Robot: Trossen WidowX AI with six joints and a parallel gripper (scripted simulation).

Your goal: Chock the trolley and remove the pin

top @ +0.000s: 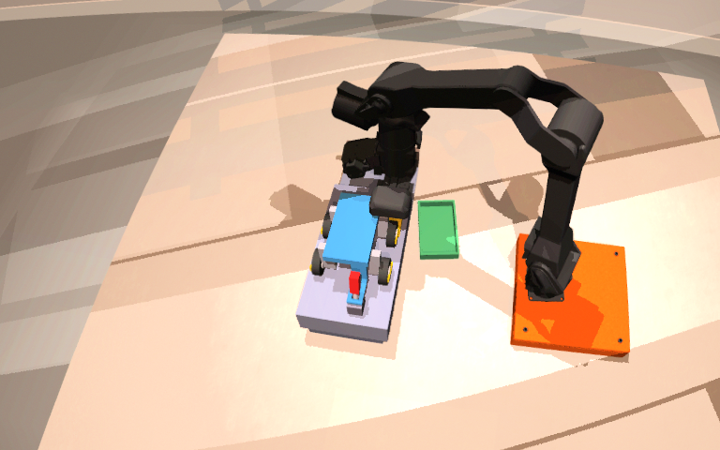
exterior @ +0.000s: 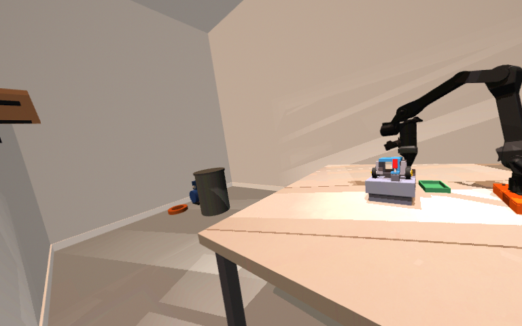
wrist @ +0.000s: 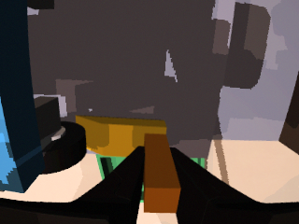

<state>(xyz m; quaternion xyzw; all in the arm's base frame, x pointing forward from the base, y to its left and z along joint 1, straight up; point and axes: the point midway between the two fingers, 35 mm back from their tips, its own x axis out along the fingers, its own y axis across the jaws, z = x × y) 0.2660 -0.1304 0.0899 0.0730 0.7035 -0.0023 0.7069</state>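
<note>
The yellow chock lies 20 mm to the left of my gripper tip and 10 mm below it. The rest, counted from my gripper tip: grey ramp: 90 mm to the left, 60 mm ahead, 40 mm below; then blue-topped trolley: 100 mm to the left, 60 mm ahead, 20 mm above; then green tray: 100 mm below, 80 mm behind, 10 mm to the left.
</note>
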